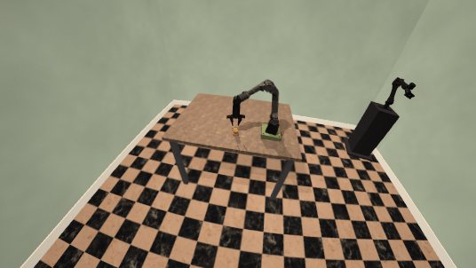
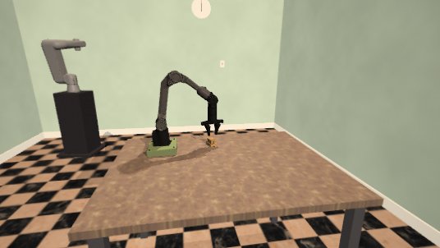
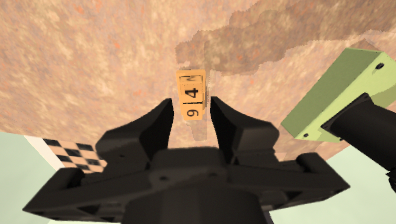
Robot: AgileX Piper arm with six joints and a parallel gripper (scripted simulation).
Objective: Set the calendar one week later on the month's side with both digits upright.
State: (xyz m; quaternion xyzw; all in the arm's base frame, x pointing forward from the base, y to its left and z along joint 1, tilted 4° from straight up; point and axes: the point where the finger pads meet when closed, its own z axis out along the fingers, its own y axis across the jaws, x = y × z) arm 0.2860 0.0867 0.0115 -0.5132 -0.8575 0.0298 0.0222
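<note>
My hand is 7 cm above the orange tray, 1 cm to the right of it and 1 cm past it.
</note>
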